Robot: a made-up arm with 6 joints. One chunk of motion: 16 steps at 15 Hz.
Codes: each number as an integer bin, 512 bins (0 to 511) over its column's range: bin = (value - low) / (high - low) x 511, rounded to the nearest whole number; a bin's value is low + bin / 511 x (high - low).
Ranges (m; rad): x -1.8..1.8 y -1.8..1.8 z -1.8..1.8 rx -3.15..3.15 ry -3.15..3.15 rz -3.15..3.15
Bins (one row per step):
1: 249 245 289 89 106 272
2: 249 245 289 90 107 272
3: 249 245 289 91 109 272
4: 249 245 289 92 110 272
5: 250 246 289 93 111 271
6: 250 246 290 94 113 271
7: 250 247 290 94 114 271
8: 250 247 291 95 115 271
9: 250 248 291 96 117 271
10: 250 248 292 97 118 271
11: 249 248 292 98 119 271
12: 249 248 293 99 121 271
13: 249 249 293 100 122 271
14: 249 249 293 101 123 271
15: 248 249 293 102 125 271
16: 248 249 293 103 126 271
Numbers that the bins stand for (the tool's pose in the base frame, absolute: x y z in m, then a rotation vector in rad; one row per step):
1: -0.0458 -0.0740 0.2360 -2.0527 -1.8432 0.2034
2: -0.0458 -0.0740 0.2360 -2.0404 -1.8308 0.2034
3: -0.0458 -0.0740 0.2360 -2.0281 -1.8062 0.2034
4: -0.0458 -0.0740 0.2360 -2.0158 -1.7938 0.2034
5: -0.0387 -0.0669 0.2360 -2.0034 -1.7815 0.1911
6: -0.0387 -0.0669 0.2431 -1.9911 -1.7568 0.1911
7: -0.0387 -0.0599 0.2431 -1.9911 -1.7445 0.1911
8: -0.0387 -0.0599 0.2501 -1.9788 -1.7322 0.1911
9: -0.0387 -0.0528 0.2501 -1.9664 -1.7075 0.1911
10: -0.0387 -0.0528 0.2571 -1.9541 -1.6952 0.1911
11: -0.0458 -0.0528 0.2571 -1.9418 -1.6829 0.1911
12: -0.0458 -0.0528 0.2642 -1.9295 -1.6582 0.1911
13: -0.0458 -0.0458 0.2642 -1.9171 -1.6459 0.1911
14: -0.0458 -0.0458 0.2642 -1.9048 -1.6336 0.1911
15: -0.0528 -0.0458 0.2642 -1.8925 -1.6089 0.1911
16: -0.0528 -0.0458 0.2642 -1.8801 -1.5966 0.1911

